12 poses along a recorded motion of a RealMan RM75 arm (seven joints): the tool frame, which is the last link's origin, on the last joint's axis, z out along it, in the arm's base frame.
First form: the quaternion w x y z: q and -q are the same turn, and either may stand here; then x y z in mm.
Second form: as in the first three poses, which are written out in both.
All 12 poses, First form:
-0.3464 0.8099 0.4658 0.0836 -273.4 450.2 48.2
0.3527 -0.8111 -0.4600 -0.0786 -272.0 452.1 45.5
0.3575 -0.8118 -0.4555 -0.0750 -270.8 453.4 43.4
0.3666 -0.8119 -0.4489 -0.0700 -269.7 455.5 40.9
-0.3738 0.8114 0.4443 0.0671 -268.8 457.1 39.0
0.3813 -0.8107 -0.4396 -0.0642 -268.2 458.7 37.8
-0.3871 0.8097 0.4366 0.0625 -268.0 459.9 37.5
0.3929 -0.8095 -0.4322 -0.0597 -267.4 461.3 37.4
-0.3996 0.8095 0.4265 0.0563 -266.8 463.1 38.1
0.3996 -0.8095 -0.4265 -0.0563 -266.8 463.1 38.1
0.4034 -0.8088 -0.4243 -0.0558 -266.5 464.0 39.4
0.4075 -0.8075 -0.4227 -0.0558 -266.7 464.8 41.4
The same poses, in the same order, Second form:
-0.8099 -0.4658 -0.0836 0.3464 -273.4 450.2 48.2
-0.8111 -0.4600 -0.0786 0.3527 -272.0 452.1 45.5
-0.8118 -0.4555 -0.0750 0.3575 -270.8 453.4 43.4
-0.8119 -0.4489 -0.0700 0.3666 -269.7 455.5 40.9
-0.8114 -0.4443 -0.0671 0.3738 -268.8 457.1 39.0
-0.8107 -0.4396 -0.0642 0.3813 -268.2 458.7 37.8
-0.8097 -0.4366 -0.0625 0.3871 -268.0 459.9 37.5
-0.8095 -0.4322 -0.0597 0.3929 -267.4 461.3 37.4
-0.8095 -0.4265 -0.0563 0.3996 -266.8 463.1 38.1
-0.8095 -0.4265 -0.0563 0.3996 -266.8 463.1 38.1
-0.8088 -0.4243 -0.0558 0.4034 -266.5 464.0 39.4
-0.8075 -0.4227 -0.0558 0.4075 -266.7 464.8 41.4

